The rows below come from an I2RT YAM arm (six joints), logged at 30 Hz.
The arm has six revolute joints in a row. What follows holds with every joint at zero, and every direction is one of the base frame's. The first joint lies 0.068 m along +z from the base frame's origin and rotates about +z. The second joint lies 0.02 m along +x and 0.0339 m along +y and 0.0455 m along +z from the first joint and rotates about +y. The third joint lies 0.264 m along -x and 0.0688 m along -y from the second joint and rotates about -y. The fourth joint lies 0.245 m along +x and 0.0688 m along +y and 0.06 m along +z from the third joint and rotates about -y. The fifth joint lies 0.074 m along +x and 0.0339 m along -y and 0.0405 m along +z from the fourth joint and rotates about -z. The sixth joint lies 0.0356 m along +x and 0.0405 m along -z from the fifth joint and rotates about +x. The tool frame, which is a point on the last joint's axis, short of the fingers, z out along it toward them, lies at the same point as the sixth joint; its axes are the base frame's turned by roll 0, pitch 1.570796 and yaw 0 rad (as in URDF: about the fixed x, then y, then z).
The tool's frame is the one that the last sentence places.
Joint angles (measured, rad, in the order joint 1, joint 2, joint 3, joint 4, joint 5, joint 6), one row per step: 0.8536 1.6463 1.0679 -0.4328 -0.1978 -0.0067; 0.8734 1.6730 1.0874 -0.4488 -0.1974 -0.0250; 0.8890 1.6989 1.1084 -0.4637 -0.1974 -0.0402; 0.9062 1.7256 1.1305 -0.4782 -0.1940 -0.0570; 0.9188 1.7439 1.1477 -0.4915 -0.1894 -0.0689; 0.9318 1.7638 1.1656 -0.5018 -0.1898 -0.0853; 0.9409 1.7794 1.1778 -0.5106 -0.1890 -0.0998; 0.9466 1.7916 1.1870 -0.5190 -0.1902 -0.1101; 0.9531 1.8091 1.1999 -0.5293 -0.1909 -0.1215; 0.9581 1.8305 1.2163 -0.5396 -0.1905 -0.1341; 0.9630 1.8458 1.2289 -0.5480 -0.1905 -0.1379; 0.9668 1.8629 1.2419 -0.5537 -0.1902 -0.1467; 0.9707 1.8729 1.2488 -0.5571 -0.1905 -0.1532; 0.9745 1.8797 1.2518 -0.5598 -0.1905 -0.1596; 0.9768 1.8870 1.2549 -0.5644 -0.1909 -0.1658; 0.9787 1.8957 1.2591 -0.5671 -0.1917 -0.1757; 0.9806 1.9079 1.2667 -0.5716 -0.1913 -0.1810
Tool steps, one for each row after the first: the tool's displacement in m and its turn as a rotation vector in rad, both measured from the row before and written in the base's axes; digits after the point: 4 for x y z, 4 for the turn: -0.0024 0.0075 -0.0037 -0.0212 0.0054 0.0349; -0.0013 0.0068 -0.0030 -0.0177 0.0049 0.0285; -0.0017 0.0073 -0.0031 -0.0192 0.0013 0.0300; -0.0014 0.0051 -0.0018 -0.0154 -0.0001 0.0207; -0.0015 0.0057 -0.0020 -0.0116 -0.0001 0.0275; -0.0011 0.0039 -0.0022 -0.0118 -0.0001 0.0215; -0.0007 0.0026 -0.0019 -0.0096 0.0028 0.0153; -0.0004 0.0035 -0.0028 -0.0128 0.0041 0.0169; 0.0005 0.0039 -0.0033 -0.0137 0.0030 0.0161; 0.0000 0.0031 -0.0022 -0.0094 0.0047 0.0083; 0.0005 0.0032 -0.0026 -0.0088 0.0016 0.0116; -0.0003 0.0021 -0.0018 -0.0056 0.0012 0.0099; -0.0008 0.0014 -0.0017 -0.0057 0.0010 0.0096; -0.0004 0.0009 -0.0019 -0.0074 0.0027 0.0081; -0.0001 0.0012 -0.0021 -0.0060 0.0007 0.0112; 0.0003 0.0018 -0.0025 -0.0080 0.0027 0.0066
